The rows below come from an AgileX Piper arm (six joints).
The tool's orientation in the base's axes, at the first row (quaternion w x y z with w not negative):
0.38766, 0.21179, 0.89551, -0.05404
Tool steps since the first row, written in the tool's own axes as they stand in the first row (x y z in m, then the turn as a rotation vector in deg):
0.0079, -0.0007, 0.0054, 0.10, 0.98, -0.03
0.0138, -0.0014, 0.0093, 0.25, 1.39, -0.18
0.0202, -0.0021, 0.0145, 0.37, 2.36, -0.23
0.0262, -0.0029, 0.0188, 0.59, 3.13, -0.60
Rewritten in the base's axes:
-0.0015, 0.0006, -0.0095, 0.33, 0.93, 0.02
-0.0028, 0.0010, -0.0164, 0.31, 1.39, 0.04
-0.0035, 0.0011, -0.0247, 0.61, 2.32, 0.05
-0.0046, 0.0013, -0.0320, 0.56, 3.19, 0.20

